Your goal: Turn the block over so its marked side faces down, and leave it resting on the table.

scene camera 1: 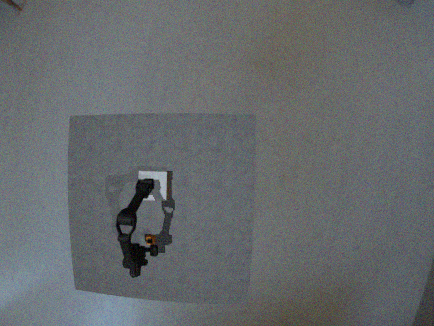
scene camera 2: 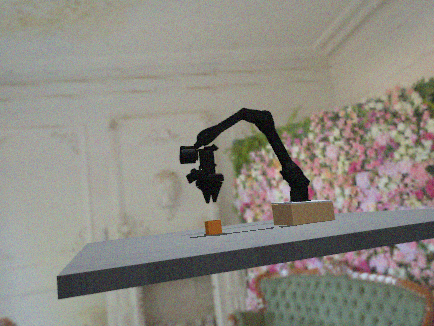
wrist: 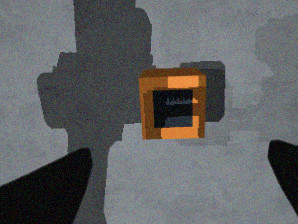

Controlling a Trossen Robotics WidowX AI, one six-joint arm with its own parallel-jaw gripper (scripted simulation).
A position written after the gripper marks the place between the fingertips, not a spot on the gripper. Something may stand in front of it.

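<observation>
Open and holding nothing, the gripper (scene camera 2: 211,202) can also be seen in the wrist view (wrist: 179,153).
</observation>
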